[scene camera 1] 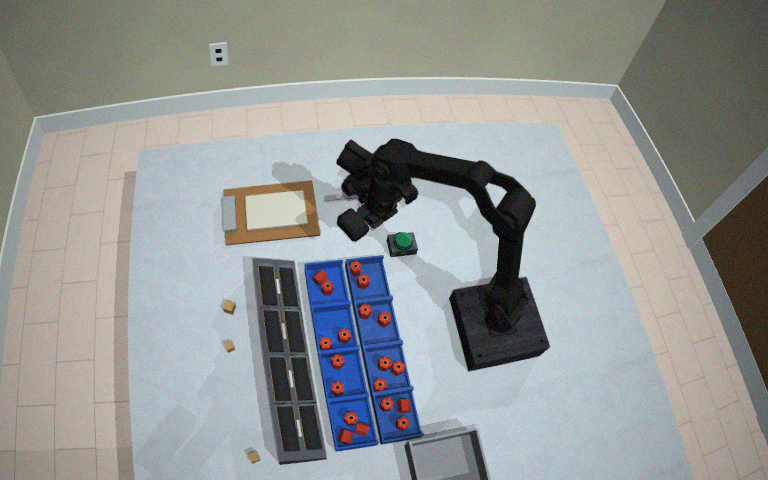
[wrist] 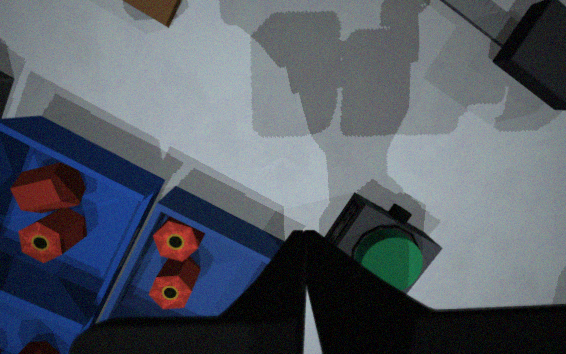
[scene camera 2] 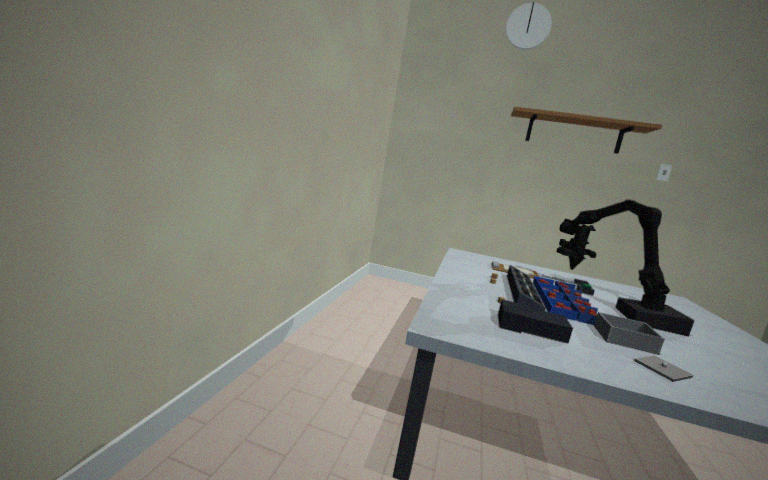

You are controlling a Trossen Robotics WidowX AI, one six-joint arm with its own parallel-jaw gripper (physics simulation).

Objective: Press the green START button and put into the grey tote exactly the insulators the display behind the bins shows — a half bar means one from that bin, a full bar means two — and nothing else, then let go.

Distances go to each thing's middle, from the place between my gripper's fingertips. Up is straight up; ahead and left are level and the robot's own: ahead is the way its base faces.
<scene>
My gripper is now 80 mm past the green START button [wrist: 382, 241] and 70 mm above it. Round my hand: grey tote [scene camera 1: 465, 447] 80 mm behind, 550 mm to the left, 70 mm below; brown board with cream pad [scene camera 1: 281, 211] 230 mm ahead, 120 mm to the right, 80 mm below; grey bar tool [wrist: 525, 54] 20 mm behind, 170 mm to the right, 80 mm below.
</scene>
